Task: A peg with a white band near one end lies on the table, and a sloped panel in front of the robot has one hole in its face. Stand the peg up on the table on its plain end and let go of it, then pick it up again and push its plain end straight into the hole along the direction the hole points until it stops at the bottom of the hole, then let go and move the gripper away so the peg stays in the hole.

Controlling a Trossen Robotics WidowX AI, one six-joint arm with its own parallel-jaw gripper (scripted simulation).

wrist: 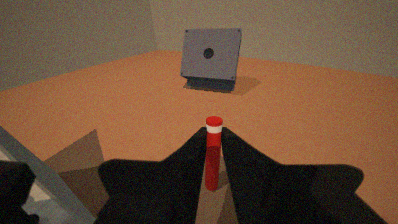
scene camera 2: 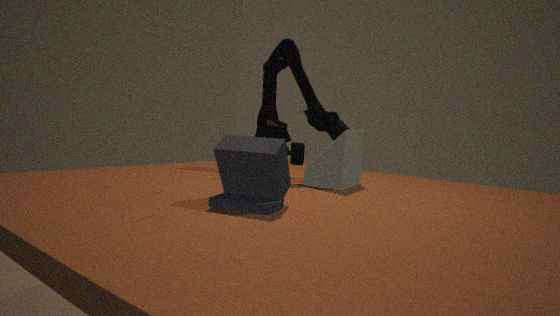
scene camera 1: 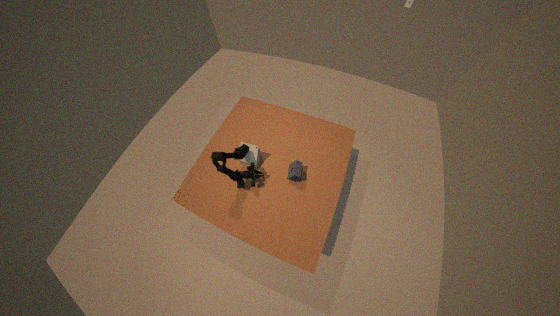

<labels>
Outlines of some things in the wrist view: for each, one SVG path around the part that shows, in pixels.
My gripper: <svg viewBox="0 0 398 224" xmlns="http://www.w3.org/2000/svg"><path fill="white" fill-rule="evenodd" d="M0 160L0 224L38 224L21 208L27 202L36 177L26 162ZM222 127L222 153L239 224L387 224L377 212L355 193L363 182L364 173L361 169L346 164L281 164L246 143L227 127ZM207 128L201 127L185 144L162 161L111 159L100 164L97 169L109 199L97 214L98 218L94 224L195 224L206 158Z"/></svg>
A red peg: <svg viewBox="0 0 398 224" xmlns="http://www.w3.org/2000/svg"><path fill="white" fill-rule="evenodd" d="M210 116L206 118L205 186L208 190L215 191L219 183L223 119L217 116Z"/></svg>
</labels>
